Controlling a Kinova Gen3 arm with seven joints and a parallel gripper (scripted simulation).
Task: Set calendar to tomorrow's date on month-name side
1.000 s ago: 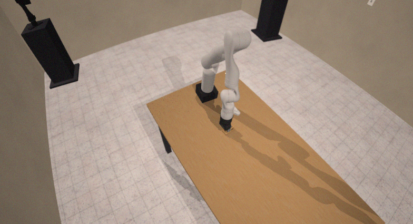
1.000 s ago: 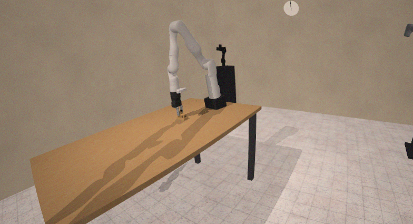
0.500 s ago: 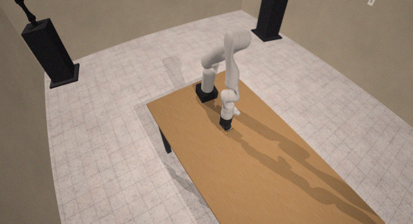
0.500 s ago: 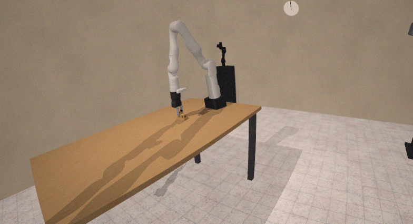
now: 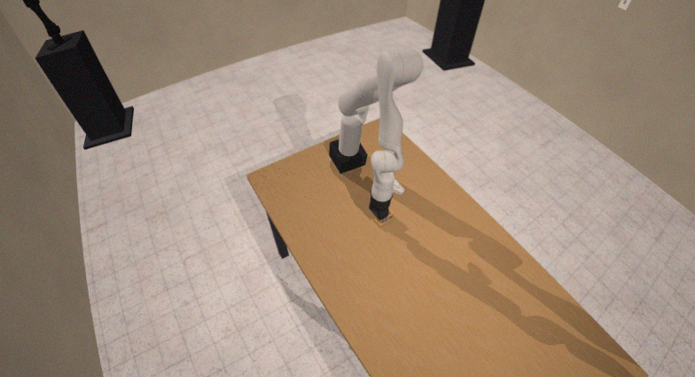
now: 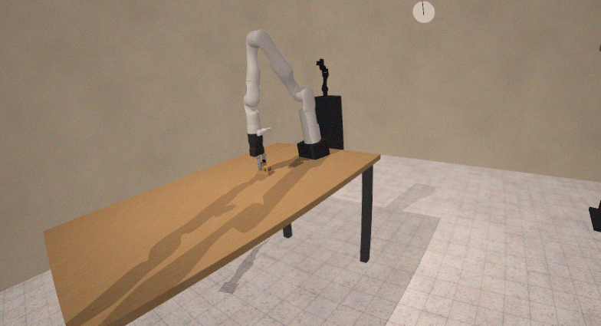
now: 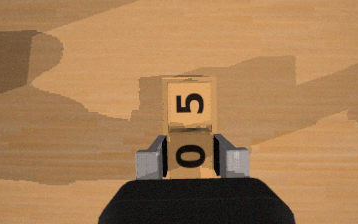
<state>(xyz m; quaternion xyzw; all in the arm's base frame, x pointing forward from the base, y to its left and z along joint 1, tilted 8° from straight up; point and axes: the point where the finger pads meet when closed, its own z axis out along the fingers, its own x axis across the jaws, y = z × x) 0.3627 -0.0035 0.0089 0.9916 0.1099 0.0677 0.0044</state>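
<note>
The wooden date cube is 1 cm below my hand. From my hand the other things lie so: wooden tray 2 cm to the left, 4 cm below.
</note>
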